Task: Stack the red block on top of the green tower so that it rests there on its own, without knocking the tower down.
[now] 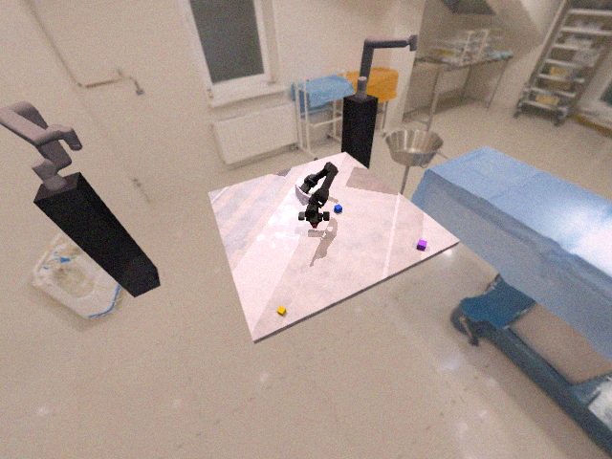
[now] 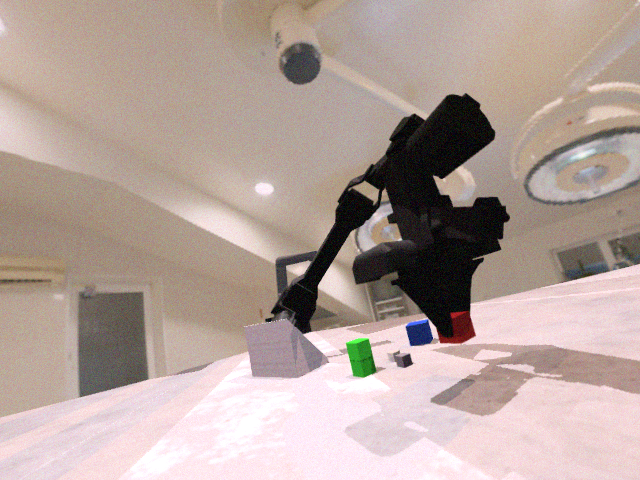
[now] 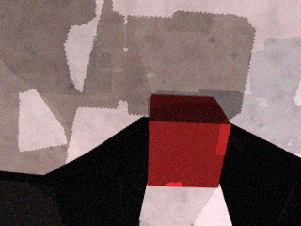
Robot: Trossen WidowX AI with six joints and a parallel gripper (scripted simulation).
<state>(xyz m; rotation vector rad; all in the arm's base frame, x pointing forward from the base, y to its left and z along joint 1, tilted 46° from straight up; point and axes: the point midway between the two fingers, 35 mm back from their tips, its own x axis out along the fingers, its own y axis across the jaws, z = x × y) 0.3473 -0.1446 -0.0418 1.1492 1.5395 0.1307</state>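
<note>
Now: gripper tip 100 mm to the right of the dark cube, 90 mm past it and 50 mm above it. Also, from my gripper tip: white cube: 140 mm to the left, 110 mm behind, 50 mm below; red block: 10 mm above; blue cube: 250 mm to the left, 80 mm behind, 40 mm below.
</note>
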